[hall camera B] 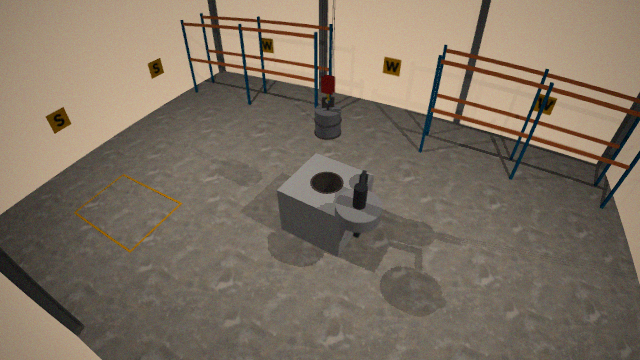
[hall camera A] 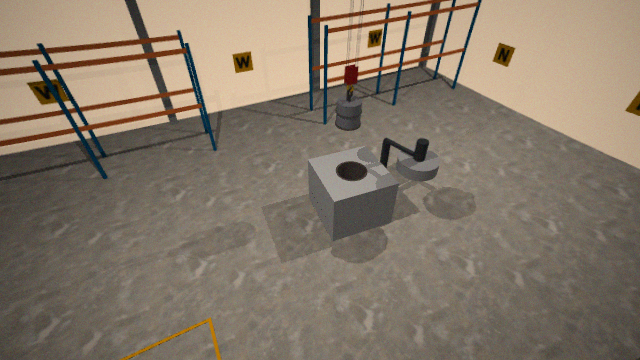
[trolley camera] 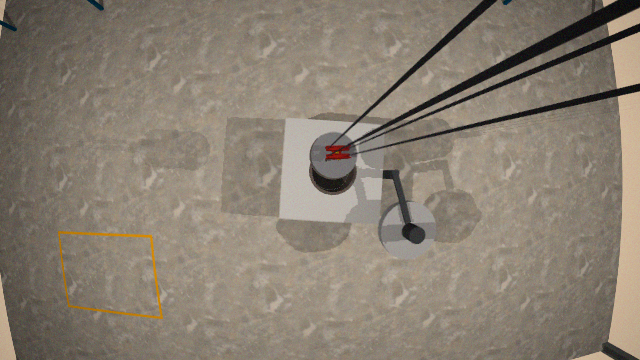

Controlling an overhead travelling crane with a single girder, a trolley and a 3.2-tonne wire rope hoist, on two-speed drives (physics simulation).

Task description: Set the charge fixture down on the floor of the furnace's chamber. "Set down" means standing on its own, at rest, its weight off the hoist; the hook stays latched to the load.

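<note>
The charge fixture (hall camera A: 348, 116) (hall camera B: 328, 125) (trolley camera: 322, 164), a dark grey ribbed drum, hangs upright from my hook (hall camera A: 350, 91) (hall camera B: 328, 99) below the red hook block. My hook is shut on it. The furnace (hall camera A: 365, 215) (hall camera B: 310, 217) (trolley camera: 295, 200) is a light grey box with a dark round chamber opening (hall camera A: 351, 171) (hall camera B: 327, 183) (trolley camera: 332, 185) in its top. The fixture is high above the furnace. In the trolley view it covers the upper part of the opening, and the lower part shows. The chamber floor is hidden.
The round furnace lid (hall camera A: 418, 170) (hall camera B: 358, 220) (trolley camera: 392, 240) stands swung aside on a black arm (hall camera A: 400, 146) (trolley camera: 402, 197) beside the furnace. Blue and orange racks (hall camera A: 325, 75) (hall camera B: 431, 104) line the wall. A yellow outline (hall camera A: 166, 339) (hall camera B: 152, 189) (trolley camera: 105, 234) marks the floor.
</note>
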